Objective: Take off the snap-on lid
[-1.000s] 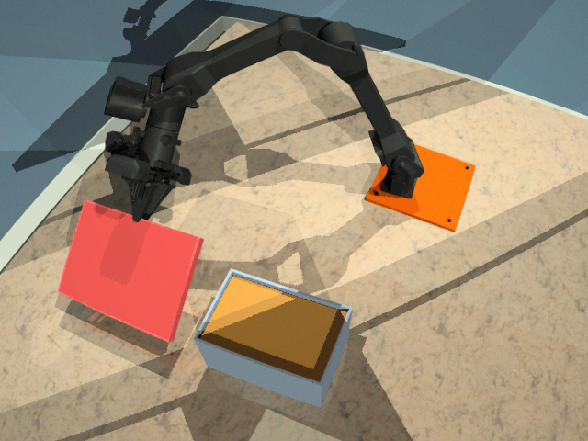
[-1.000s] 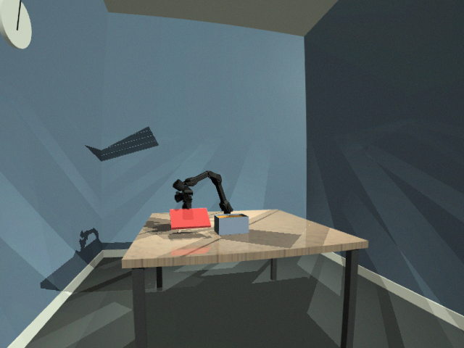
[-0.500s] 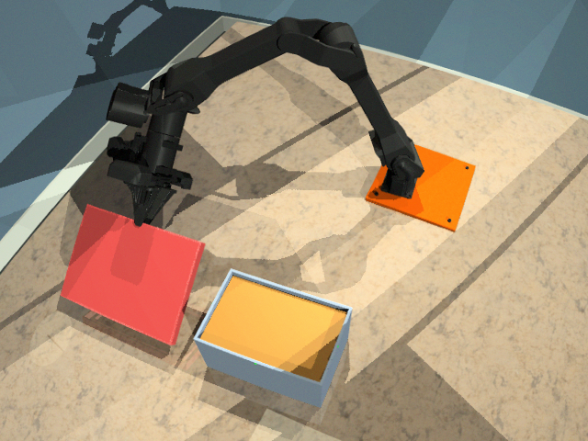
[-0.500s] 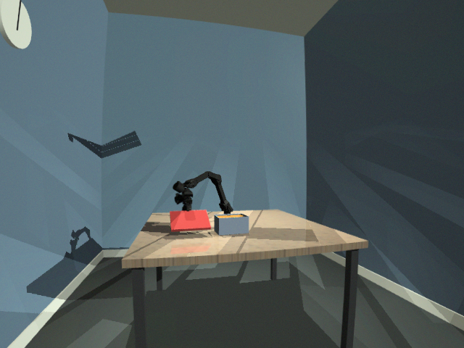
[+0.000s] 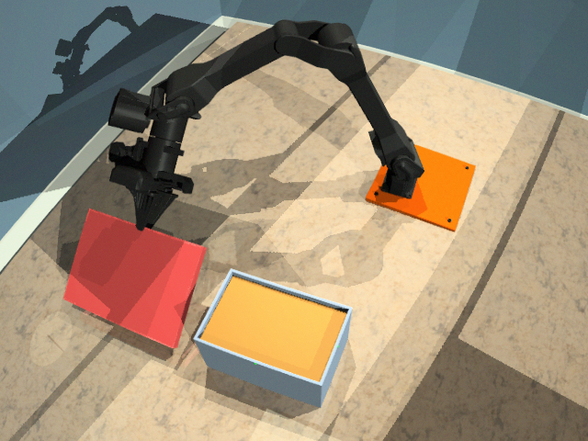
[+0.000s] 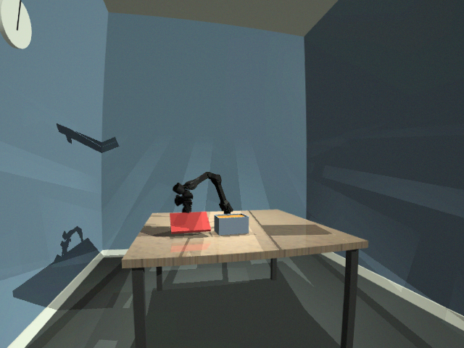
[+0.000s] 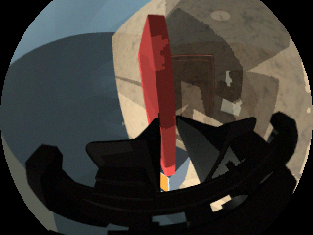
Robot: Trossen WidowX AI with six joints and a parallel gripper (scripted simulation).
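The red lid lies 7 cm ahead of my gripper tip and 4 cm below it. From my gripper tip the other things lie so: storage box: 8 cm ahead, 27 cm to the left, 6 cm below.
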